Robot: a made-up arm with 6 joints.
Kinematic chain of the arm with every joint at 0, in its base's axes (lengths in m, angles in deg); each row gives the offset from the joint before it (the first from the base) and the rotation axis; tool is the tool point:
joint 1: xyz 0 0 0.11 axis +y
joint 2: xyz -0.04 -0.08 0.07 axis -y
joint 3: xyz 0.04 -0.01 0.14 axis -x
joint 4: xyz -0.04 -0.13 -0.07 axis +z
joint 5: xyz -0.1 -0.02 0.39 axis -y
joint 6: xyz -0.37 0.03 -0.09 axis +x
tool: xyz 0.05 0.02 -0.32
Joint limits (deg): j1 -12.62..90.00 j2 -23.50..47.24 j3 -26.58..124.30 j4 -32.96..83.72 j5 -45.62..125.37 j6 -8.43..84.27
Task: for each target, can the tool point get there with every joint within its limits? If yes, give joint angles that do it. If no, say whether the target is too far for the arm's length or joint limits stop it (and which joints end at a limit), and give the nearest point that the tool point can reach.
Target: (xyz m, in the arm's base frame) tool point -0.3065 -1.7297 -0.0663
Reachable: no: too far | nearest point -0.2343 -0.8656 0.1003 | short by 0.883 m
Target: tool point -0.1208 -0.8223 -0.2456
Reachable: no: joint limits stop it (at a limit: joint 1, joint 2, joint 3) | nearest point -0.1859 -0.7167 -0.1027 | short by 0.189 m
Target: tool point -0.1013 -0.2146 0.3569
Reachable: yes | joints 67.74 39.74 99.27 16.49 39.79 45.56
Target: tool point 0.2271 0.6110 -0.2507
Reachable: no: joint limits stop it (at a limit: joint 2, joint 3, joint 4, joint 5, joint 6) | nearest point 0.2294 0.3645 -0.2544 | short by 0.247 m
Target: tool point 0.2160 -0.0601 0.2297
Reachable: yes | joints 29.54 32.38 80.87 6.65 92.00 36.89
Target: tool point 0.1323 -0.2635 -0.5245
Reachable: no: joint limits stop it (at a limit: joint 1, joint 2) | nearest point 0.2176 -0.2793 -0.3708 | short by 0.176 m
